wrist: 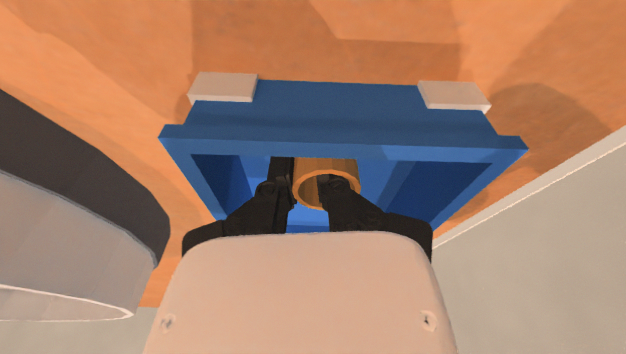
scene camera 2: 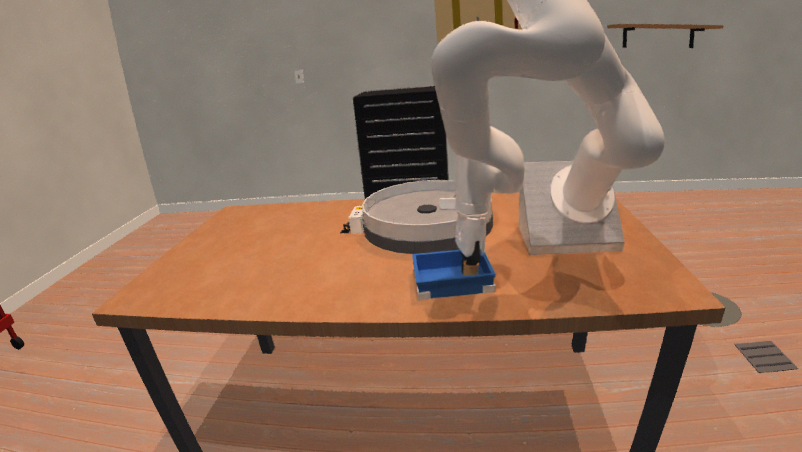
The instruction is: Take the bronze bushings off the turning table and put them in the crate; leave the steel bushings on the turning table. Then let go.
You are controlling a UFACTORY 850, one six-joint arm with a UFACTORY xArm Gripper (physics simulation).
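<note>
My gripper (scene camera 2: 471, 260) (wrist: 306, 145) is shut on the wall of a bronze bushing (scene camera 2: 470, 270) (wrist: 327, 165), one finger inside its bore and one outside. The bushing is roughly upright, within the outline of the blue crate (scene camera 2: 454, 286) (wrist: 340, 117), towards its right side in the scene view. Its lower end is hidden, so I cannot tell whether it touches the crate floor. The turning table (scene camera 2: 405, 229) (wrist: 75, 240) stands behind the crate, with a dark hub in its middle; the arm hides part of its right side. Steel bushings do not show in either view.
White corner brackets (scene camera 2: 423, 294) (wrist: 223, 87) sit at the crate's base. A small white box (scene camera 2: 356, 219) stands left of the turning table. The arm's sloped grey base (scene camera 2: 544, 224) is at the right on the wooden table (scene camera 2: 269, 269). A black drawer cabinet (scene camera 2: 401, 134) stands behind the table.
</note>
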